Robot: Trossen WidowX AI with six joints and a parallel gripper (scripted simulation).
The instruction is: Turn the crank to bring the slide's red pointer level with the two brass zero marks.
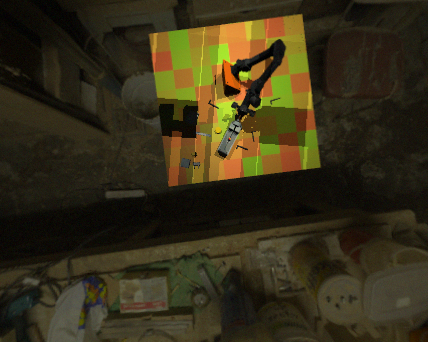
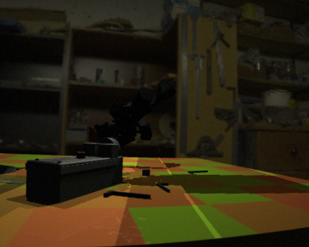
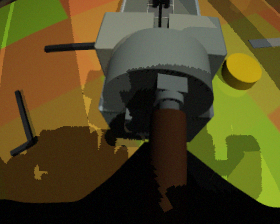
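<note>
Right now the brown crank handle is 30 mm above my gripper tip, 10 mm to the left of it and 10 mm behind it. The rest, counted from my gripper tip: yellow disc: 170 mm to the right, 80 mm below, 50 mm ahead; then red pointer: 150 mm ahead, 90 mm to the right, 10 mm below; then small cube: 120 mm to the left, 90 mm behind, 80 mm below.
</note>
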